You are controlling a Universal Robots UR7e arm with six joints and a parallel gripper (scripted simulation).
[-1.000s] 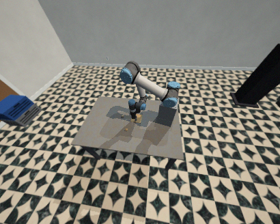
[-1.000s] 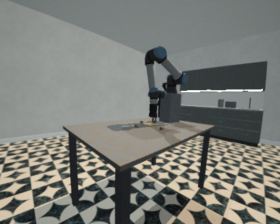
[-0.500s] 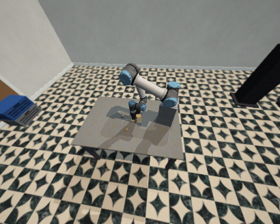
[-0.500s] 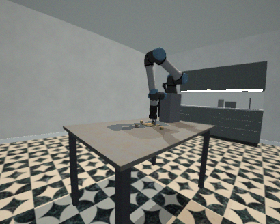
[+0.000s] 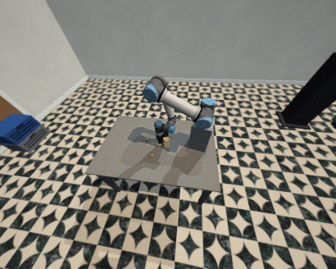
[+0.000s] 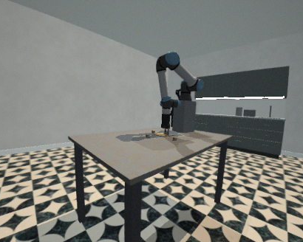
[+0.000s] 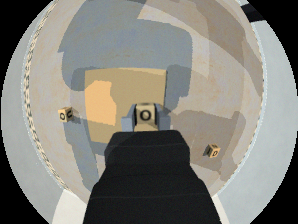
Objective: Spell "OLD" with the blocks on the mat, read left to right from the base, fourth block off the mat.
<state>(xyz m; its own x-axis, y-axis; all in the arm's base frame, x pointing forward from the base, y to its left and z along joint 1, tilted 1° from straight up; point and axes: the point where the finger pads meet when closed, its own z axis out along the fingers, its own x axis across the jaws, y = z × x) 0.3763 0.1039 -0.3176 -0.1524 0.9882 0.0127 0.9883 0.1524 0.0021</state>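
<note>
My hand is 1 cm short of the tan mat, 4 cm to the left of it and 2 cm above it.
</note>
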